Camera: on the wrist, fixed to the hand. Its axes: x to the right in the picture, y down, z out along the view.
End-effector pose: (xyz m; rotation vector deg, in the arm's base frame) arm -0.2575 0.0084 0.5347 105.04 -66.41 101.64
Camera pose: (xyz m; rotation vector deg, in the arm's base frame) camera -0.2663 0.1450 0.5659 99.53 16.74 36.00
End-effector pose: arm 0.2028 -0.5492 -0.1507 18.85 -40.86 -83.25
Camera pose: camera 0.2042 -0.5707 -0.2895 46.94 -16.68 -171.10
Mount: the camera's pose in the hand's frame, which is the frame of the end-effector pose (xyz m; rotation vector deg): -0.0126 -0.0860 -0.1103 -8.67 -3.67 -90.70
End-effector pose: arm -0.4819 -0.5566 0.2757 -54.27 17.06 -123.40
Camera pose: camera -0.6016 -0.4972 0.2326 57.89 20.00 123.84
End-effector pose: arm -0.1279 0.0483 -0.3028 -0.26 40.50 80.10
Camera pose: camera -0.1006 -0.0253 -0.4193 -30.01 18.42 -4.80
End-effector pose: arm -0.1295 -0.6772 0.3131 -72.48 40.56 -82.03
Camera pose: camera -0.2619 -0.6638 0.3578 108.11 24.44 129.14
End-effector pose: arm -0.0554 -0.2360 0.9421 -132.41 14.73 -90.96
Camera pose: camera -0.1656 -0.1698 0.9985 98.37 71.69 71.08
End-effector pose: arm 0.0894 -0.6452 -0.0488 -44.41 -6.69 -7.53
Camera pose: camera 0.0694 -0.7826 -0.0697 -38.72 -44.35 -93.10
